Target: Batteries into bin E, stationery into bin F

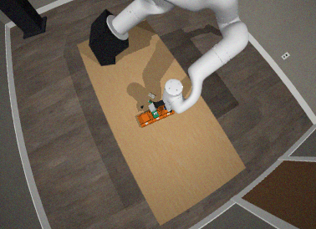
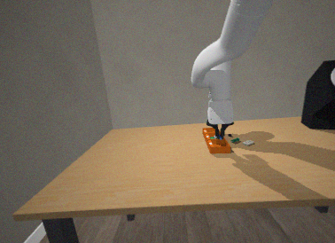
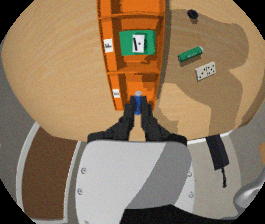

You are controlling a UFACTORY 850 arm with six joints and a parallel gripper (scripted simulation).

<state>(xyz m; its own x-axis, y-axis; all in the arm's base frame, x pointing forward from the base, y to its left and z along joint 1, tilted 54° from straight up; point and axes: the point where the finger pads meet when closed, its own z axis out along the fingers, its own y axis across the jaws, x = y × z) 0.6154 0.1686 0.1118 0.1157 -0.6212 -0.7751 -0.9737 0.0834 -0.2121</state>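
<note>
The green battery is 80 mm behind my hand, 90 mm to the right of it and 70 mm below it. Also, from my hand: small grey thing 10 mm ahead, 80 mm to the right, 50 mm below; blue piece 20 mm below; orange bin tray 20 mm ahead, 80 mm to the right, 60 mm below.
</note>
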